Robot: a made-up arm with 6 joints.
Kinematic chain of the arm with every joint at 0, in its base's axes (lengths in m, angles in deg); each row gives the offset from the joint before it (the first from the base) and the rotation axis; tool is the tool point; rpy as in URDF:
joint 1: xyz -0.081 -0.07 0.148 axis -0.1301 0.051 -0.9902
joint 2: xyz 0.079 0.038 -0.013 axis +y
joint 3: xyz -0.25 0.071 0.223 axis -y
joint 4: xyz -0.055 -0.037 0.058 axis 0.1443 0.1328 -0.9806
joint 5: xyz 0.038 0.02 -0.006 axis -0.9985 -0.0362 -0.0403
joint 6: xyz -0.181 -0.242 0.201 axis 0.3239 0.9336 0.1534
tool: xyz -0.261 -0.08 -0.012 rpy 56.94 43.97 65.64
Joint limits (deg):
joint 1: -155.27..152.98
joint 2: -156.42..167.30
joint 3: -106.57..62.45
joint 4: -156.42..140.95
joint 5: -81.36..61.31
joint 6: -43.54..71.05
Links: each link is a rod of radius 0.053 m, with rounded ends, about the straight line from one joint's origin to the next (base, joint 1, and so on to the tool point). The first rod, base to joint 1, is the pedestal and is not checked.
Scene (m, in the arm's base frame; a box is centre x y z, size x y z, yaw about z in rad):
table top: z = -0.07
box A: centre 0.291 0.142 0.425 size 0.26 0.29 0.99 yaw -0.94
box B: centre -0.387 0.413 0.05 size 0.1 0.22 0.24 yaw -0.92
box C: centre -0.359 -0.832 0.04 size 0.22 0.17 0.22 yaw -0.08
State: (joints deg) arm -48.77 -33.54 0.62 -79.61 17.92 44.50
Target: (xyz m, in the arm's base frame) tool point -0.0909 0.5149 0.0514
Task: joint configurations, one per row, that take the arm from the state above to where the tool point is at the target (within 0.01 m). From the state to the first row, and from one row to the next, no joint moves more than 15 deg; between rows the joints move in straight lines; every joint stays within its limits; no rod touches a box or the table.
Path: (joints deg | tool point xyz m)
1: -60.79 -26.31 6.28 -91.15 19.31 49.33 | -0.0978 -0.7186 0.6132
2: -72.80 -19.07 11.94 -102.70 20.69 54.16 | 0.0054 -0.6810 0.6913
3: -84.82 -11.84 17.60 -114.24 22.08 58.99 | 0.0845 -0.6345 0.7604
4: -96.84 -4.61 23.26 -125.79 23.47 63.82 | 0.1438 -0.5870 0.8196
5: -94.87 7.92 13.15 -125.30 17.16 64.04 | 0.0791 -0.2781 0.9737
6: -92.91 20.45 3.04 -124.80 10.86 64.25 | 0.0256 0.0585 0.9767
7: -90.94 32.97 -7.06 -124.31 4.55 64.47 | -0.0134 0.3512 0.8363
8: -88.97 45.50 -17.17 -123.82 -1.76 64.68 | -0.0407 0.5412 0.5922
9: -87.01 58.02 -27.28 -123.33 -8.07 64.90 | -0.0640 0.5953 0.3074
10: -85.04 70.55 -37.38 -122.83 -14.37 65.12 | -0.0909 0.5150 0.0514

